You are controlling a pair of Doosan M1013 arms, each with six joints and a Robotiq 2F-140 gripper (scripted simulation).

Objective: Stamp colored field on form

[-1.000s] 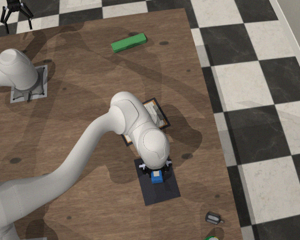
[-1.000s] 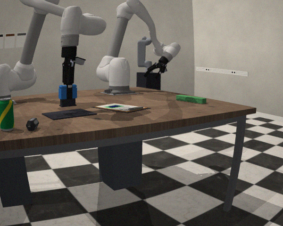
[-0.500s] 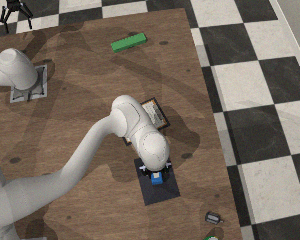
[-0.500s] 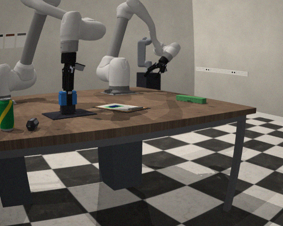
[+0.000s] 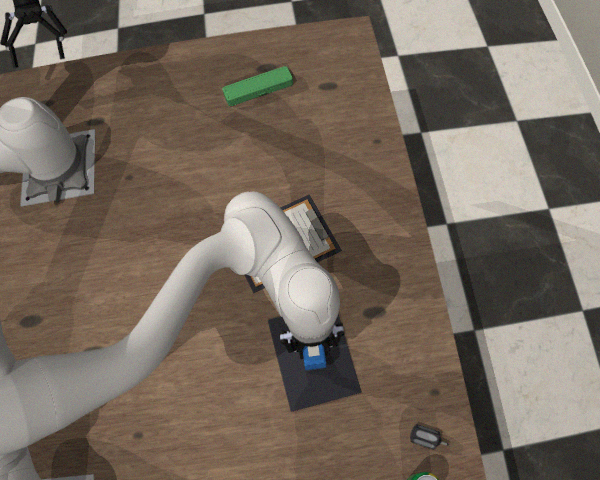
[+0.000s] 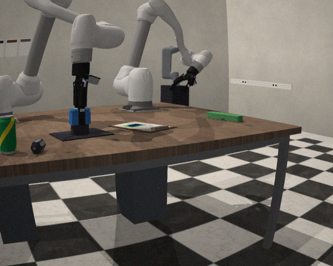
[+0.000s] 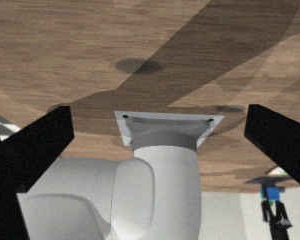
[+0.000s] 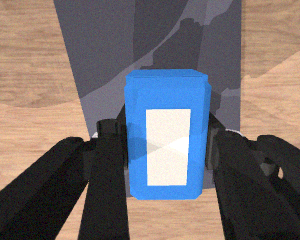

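Note:
Right now the blue stamp is 2 cm below my right hand. From my right hand the other things lie so: dark mat: 7 cm below.

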